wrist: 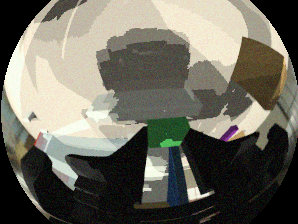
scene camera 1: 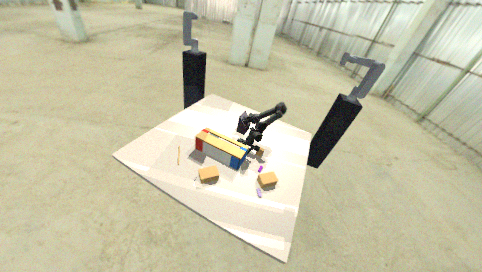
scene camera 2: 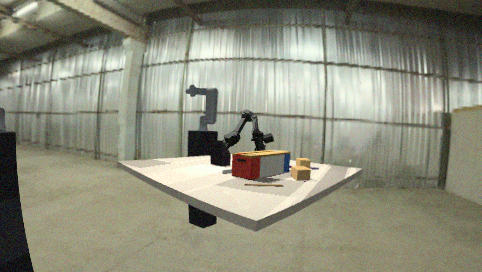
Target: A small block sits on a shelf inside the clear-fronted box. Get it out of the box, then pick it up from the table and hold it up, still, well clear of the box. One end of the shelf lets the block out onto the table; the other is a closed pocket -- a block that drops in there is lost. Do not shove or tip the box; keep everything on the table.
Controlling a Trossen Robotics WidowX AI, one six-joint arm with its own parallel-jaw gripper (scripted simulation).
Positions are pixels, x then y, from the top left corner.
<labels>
clear-fronted box: wrist 149,104; scene camera 1 226,150; scene camera 2 250,165
</labels>
